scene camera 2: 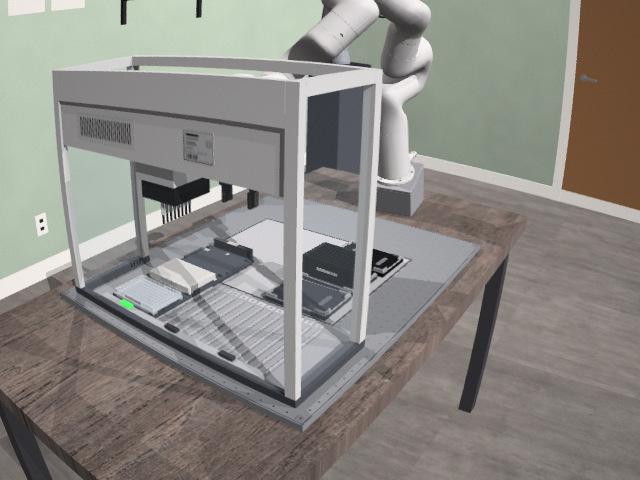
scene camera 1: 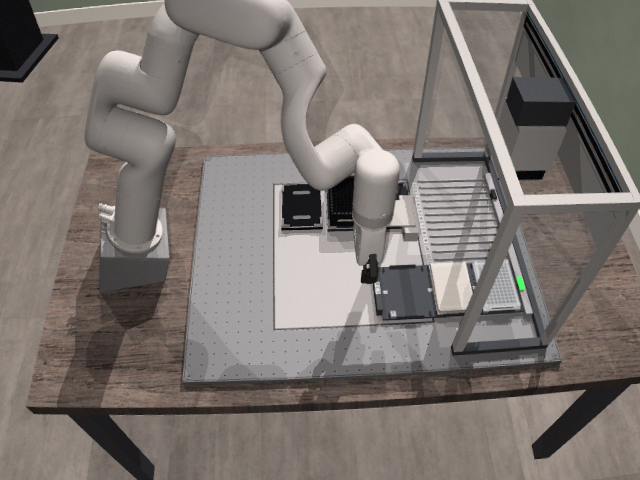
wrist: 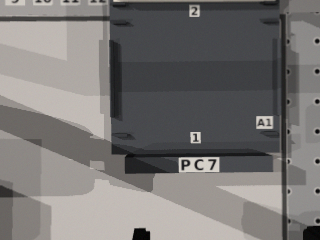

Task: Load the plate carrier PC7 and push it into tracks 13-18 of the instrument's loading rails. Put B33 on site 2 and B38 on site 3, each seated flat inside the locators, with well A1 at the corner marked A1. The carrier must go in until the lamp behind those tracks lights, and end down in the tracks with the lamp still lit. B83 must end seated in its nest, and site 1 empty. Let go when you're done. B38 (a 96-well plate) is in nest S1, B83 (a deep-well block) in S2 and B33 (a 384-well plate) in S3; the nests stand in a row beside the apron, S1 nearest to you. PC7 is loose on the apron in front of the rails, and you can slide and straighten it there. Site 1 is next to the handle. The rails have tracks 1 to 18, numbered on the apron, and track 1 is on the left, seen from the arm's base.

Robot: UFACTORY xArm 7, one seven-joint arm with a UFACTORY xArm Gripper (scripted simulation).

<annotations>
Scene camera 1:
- gripper: 366,265
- cream 384-well plate B33: 451,285
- black deep-well block B83: 340,215
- dark carrier PC7: 407,293
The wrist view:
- dark carrier PC7: 188,93
</annotations>
